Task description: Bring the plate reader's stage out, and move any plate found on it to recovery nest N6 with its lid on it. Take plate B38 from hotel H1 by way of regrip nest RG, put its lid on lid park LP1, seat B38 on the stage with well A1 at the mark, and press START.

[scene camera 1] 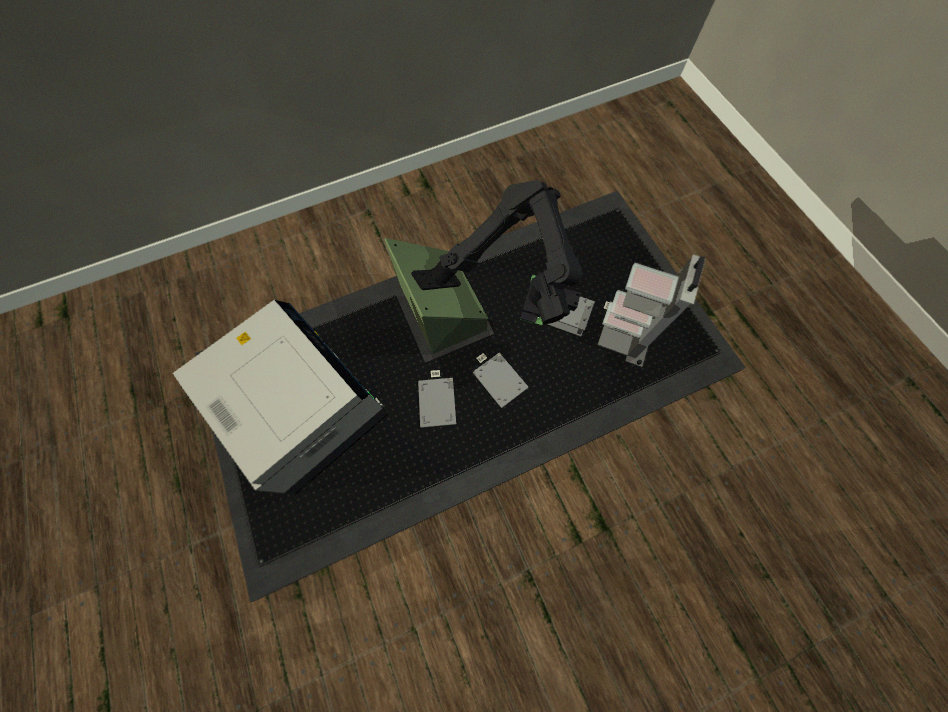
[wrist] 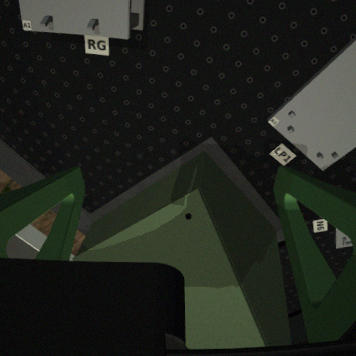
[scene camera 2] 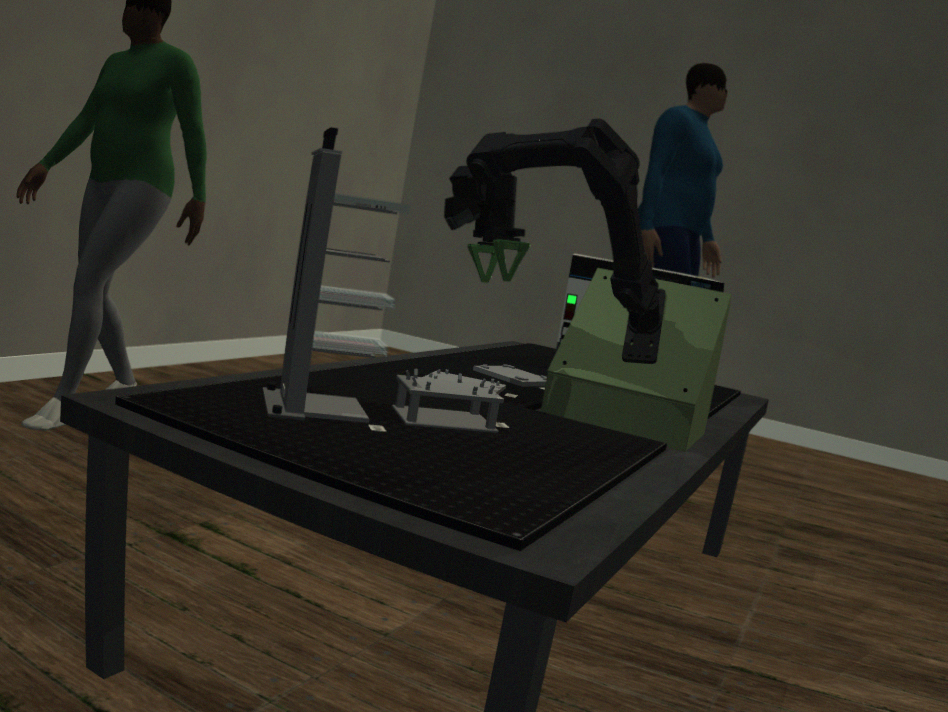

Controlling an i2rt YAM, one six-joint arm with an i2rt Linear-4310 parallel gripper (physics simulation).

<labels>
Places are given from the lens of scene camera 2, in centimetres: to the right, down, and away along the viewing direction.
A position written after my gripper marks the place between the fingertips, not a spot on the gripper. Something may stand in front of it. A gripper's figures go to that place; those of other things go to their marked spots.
my gripper [scene camera 2: 495, 281]: 4, -14, 161
nest N6 [scene camera 2: 508, 373]: 8, 4, 201
</labels>
